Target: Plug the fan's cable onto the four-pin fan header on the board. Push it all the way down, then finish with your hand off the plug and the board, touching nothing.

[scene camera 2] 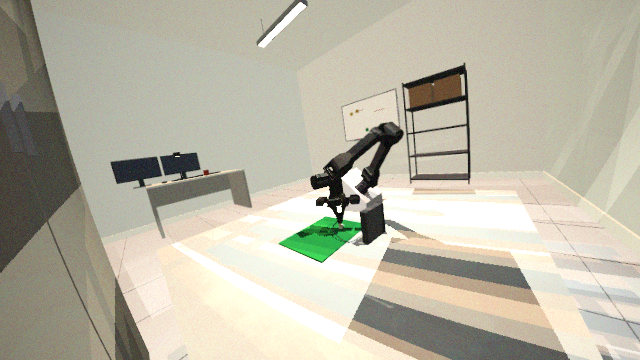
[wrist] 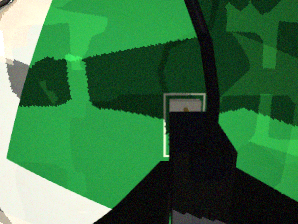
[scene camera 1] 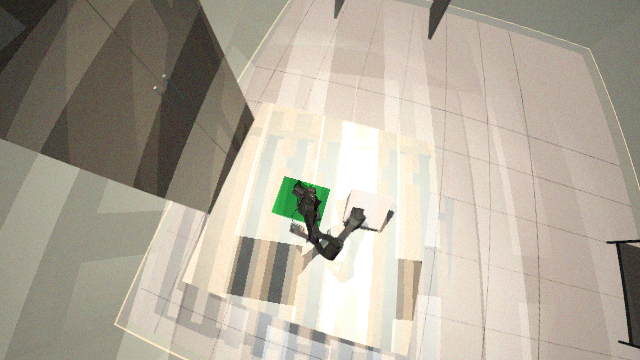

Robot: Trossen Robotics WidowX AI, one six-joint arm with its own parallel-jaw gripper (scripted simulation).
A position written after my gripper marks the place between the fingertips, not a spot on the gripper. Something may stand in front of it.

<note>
In view: my gripper (wrist: 191,170), a green board (scene camera 1: 285,205) and a fan (scene camera 2: 372,218).
The green board shows as well in the wrist view (wrist: 91,118).
</note>
